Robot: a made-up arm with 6 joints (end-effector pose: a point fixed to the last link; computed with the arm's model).
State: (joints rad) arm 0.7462 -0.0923 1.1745 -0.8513 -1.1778 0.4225
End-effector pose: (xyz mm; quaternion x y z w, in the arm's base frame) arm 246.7 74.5 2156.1 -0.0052 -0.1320 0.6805 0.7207
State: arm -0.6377 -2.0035 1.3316 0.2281 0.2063 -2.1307
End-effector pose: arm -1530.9 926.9 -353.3 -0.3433 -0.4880 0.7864 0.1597
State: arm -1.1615 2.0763 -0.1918 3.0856 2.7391 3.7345
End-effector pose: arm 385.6 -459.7 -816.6 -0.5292 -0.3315 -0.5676 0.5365
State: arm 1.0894 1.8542 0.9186 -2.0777 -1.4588 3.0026
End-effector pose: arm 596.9 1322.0 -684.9 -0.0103 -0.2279 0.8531 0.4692
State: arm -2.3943 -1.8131 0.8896 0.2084 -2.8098 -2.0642
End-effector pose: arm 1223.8 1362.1 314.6 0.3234 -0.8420 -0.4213 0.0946
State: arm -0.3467 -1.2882 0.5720 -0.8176 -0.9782 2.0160
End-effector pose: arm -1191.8 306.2 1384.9 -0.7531 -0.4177 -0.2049 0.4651
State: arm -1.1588 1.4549 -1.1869 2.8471 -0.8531 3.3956
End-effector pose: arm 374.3 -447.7 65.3 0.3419 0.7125 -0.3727 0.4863
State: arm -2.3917 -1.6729 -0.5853 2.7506 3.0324 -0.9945
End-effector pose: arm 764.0 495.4 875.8 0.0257 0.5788 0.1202 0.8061
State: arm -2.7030 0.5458 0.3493 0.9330 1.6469 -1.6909
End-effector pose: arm -1270.6 -483.5 1325.3 -0.0523 -0.3393 -0.4832 0.8054
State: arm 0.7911 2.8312 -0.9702 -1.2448 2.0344 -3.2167
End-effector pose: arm -41.6 -120.1 -231.4 0.5539 0.0657 -0.3632 0.7463
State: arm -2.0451 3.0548 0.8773 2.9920 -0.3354 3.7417
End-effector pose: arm 283.8 182.3 -1471.0 0.5839 0.5396 -0.4108 0.4463
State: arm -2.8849 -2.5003 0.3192 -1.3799 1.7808 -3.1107
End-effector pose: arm 1293.5 373.1 -237.4 0.2398 0.5405 0.6301 0.5034
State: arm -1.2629 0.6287 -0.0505 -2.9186 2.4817 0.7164
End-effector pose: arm 534.5 -1130.2 791.4 -0.1306 -0.2349 0.8121 0.5180
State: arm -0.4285 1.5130 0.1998 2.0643 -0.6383 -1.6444
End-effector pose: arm 1409.8 -554.9 -276.5 -0.2271 0.5584 -0.2829 0.7461
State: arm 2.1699 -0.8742 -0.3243 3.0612 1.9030 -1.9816
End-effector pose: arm 25.0 -339.0 1472.9 0.6385 0.1329 -0.7577 0.0234
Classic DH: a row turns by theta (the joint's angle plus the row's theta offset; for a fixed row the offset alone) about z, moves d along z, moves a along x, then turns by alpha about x. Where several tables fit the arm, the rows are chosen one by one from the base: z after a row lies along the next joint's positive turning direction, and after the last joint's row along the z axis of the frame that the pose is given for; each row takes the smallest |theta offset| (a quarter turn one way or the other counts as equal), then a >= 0, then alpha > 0; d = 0 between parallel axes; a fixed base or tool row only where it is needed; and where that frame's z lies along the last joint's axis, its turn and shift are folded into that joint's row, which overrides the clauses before.
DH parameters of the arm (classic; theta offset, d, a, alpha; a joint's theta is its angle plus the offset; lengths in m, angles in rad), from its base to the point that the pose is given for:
joint 1: 0 0.3211 0 -1.5708
joint 2: -1.5708 0 1.1836 3.1416
joint 3: 0 0 0 -1.5708
joint 4: 0 -0.7284 0 1.5708
joint 5: 0 0.1711 0 -1.5708
joint 6: 1.5708 0 0 1.5708
tool (fixed): -1.5708 0 0 0

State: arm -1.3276 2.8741 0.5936 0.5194 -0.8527 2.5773
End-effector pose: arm -167.6 58.7 -1428.3 0.0207 0.1204 0.8822 0.4548
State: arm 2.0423 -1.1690 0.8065 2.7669 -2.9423 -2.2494
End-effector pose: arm 509.4 -1349.6 1428.9 -0.6945 -0.1347 0.7062 0.0274
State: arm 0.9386 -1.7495 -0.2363 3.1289 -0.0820 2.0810
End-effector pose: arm -802.8 -806.5 838.0 0.5970 -0.3871 0.5974 0.3699
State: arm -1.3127 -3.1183 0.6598 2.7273 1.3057 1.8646
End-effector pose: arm 5.3 593.4 -1350.5 -0.3670 -0.5669 0.2911 0.6777
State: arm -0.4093 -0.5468 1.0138 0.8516 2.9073 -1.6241
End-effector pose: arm -720.7 189.8 2061.8 0.6782 0.1726 -0.7142 0.0064
